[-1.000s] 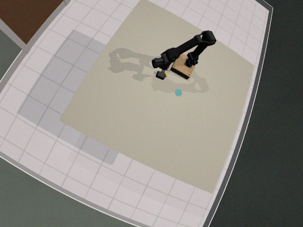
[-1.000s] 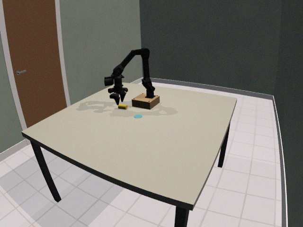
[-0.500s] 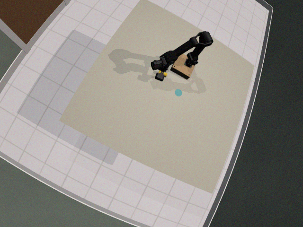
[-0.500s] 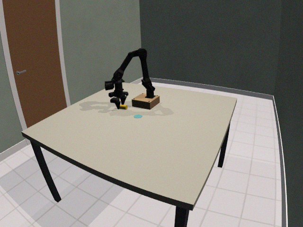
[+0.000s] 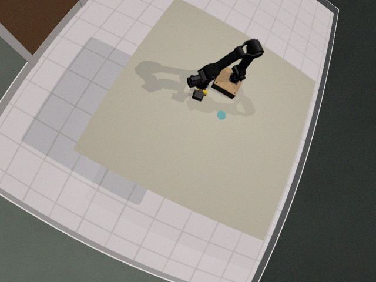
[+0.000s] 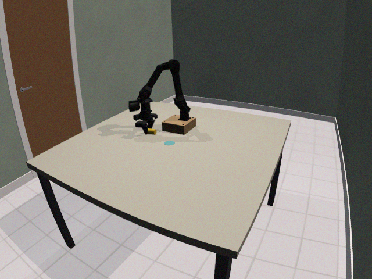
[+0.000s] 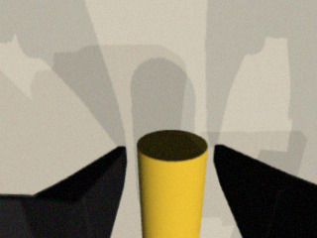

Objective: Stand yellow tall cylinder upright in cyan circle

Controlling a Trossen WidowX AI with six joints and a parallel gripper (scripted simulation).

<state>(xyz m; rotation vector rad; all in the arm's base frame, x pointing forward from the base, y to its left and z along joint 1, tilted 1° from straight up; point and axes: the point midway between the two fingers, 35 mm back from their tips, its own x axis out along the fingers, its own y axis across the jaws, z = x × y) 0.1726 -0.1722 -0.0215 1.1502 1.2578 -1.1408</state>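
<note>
The cyan circle lies 70 mm ahead of my hand, 200 mm to the left of it and 40 mm below it. Also, from my hand: yellow tall cylinder: 20 mm to the left, 20 mm below.
</note>
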